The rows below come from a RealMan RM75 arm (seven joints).
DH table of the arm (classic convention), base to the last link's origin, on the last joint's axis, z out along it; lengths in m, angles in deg. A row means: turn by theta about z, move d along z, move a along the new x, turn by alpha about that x. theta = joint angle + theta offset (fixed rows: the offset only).
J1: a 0, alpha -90, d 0.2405, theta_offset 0
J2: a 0, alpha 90, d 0, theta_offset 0
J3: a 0, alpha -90, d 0.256, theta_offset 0
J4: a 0, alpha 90, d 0, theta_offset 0
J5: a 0, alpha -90, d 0.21, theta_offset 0
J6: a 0, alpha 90, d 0, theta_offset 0
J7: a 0, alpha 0, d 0.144, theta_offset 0
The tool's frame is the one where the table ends.
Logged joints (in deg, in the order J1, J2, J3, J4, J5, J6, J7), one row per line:
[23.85, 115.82, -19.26, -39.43, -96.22, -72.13, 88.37]
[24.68, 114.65, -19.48, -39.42, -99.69, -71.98, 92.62]
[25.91, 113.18, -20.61, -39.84, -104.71, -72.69, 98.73]
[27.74, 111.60, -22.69, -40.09, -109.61, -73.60, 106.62]
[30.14, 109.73, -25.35, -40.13, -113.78, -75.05, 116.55]
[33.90, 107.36, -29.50, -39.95, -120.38, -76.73, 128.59]
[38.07, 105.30, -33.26, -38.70, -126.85, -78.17, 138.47]
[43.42, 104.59, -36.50, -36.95, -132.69, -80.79, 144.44]
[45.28, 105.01, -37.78, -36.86, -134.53, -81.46, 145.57]
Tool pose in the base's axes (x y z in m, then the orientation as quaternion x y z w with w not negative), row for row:
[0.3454, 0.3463, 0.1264, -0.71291, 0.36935, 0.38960, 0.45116]
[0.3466, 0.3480, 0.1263, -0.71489, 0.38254, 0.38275, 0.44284]
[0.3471, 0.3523, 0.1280, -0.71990, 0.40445, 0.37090, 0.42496]
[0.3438, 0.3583, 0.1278, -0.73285, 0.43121, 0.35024, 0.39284]
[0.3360, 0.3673, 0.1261, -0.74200, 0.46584, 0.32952, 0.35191]
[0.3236, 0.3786, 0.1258, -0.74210, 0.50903, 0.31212, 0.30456]
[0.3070, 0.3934, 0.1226, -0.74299, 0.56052, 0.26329, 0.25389]
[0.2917, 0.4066, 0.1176, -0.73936, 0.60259, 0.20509, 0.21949]
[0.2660, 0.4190, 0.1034, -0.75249, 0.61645, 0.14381, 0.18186]
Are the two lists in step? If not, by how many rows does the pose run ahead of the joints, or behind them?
The pose runs 1 row behind the joints: the pose in row i belongs to the joints in row i - 1.
